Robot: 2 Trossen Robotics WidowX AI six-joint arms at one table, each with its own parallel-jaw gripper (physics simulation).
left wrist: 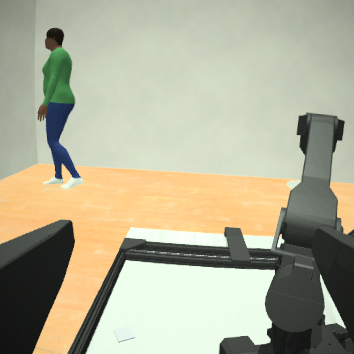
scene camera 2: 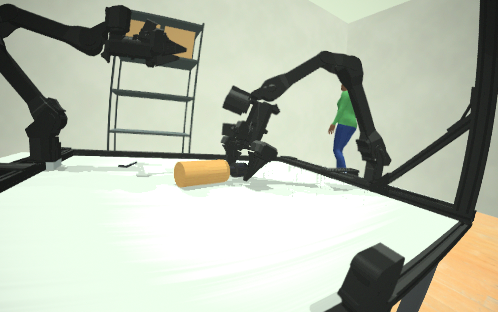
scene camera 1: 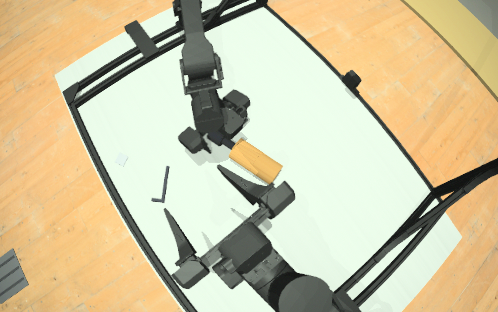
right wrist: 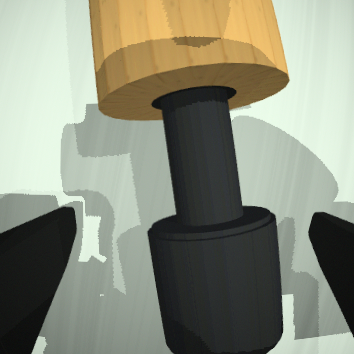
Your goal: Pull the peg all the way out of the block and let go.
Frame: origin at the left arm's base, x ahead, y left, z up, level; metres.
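Seen in the pictures: left gripper, between the fingertips: (left wrist: 197, 237) (scene camera 2: 182, 54) (scene camera 1: 190, 187); right gripper, between the fingertips: (scene camera 2: 234, 176) (scene camera 1: 223, 140) (right wrist: 196, 222); left arm's base, origin of its link: (scene camera 2: 45, 159); right arm's base, origin of its link: (scene camera 2: 371, 181).
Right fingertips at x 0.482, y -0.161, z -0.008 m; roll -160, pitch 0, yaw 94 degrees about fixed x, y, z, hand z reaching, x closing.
Offsets run from my right fingertips to a thing's top centre. "pt": to the spot under its first point.
The wooden cylindrical block {dx -0.098, dy -0.021, dz +0.045 m} (scene camera 1: 256, 162) (scene camera 2: 202, 172) (right wrist: 190, 55) lies on its side on the white table. The black peg {dx -0.026, dy -0.004, dz +0.036 m} (right wrist: 220, 280) sticks out of the hole in its end; its thin shaft enters the hole and its thick head lies outside. My right gripper (scene camera 1: 222, 142) (right wrist: 196, 222) is low over the table and open, with one finger on each side of the peg's head and a gap on both sides in the right wrist view. My left gripper (scene camera 1: 192, 188) (scene camera 2: 181, 54) (left wrist: 197, 237) is open and empty, high above the table. How deep the shaft goes is hidden.
A dark L-shaped key (scene camera 1: 165, 185) (scene camera 2: 128, 164) and a small pale square {pt dx +0.141, dy +0.240, dz -0.008 m} (scene camera 1: 121, 159) (left wrist: 124, 334) lie on the table left of the block in scene camera 1. Black rails edge the table. A person (scene camera 2: 346, 107) (left wrist: 60, 80) stands beyond it.
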